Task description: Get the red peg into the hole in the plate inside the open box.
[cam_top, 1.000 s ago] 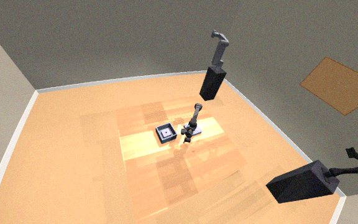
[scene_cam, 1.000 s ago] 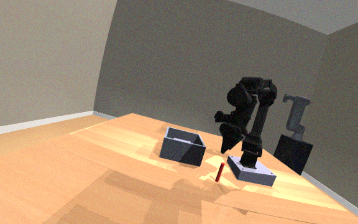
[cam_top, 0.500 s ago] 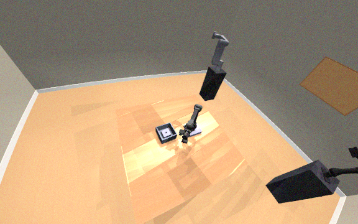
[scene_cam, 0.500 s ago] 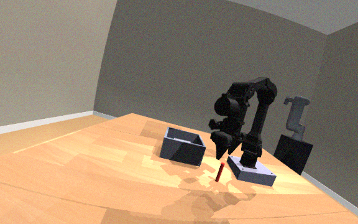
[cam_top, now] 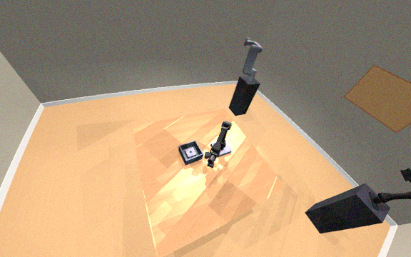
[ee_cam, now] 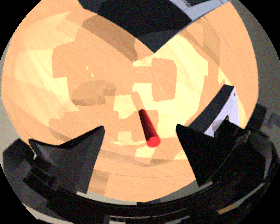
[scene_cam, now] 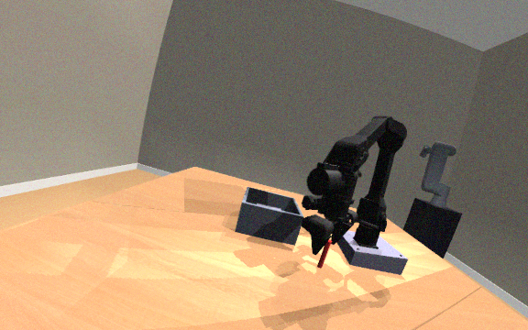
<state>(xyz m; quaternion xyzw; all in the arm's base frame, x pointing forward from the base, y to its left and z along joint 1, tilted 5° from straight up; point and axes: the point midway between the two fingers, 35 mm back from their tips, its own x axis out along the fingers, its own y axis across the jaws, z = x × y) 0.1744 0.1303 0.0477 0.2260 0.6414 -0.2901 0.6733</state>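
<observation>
Now: the red peg 10 mm behind my gripper tip, 10 mm to the right of it and 20 mm below it. From my gripper tip the other things lie so: grey holed plate (160 mm ahead, 180 mm to the right, 10 mm below); dark box (160 mm ahead, 180 mm to the right, 30 mm below).
</observation>
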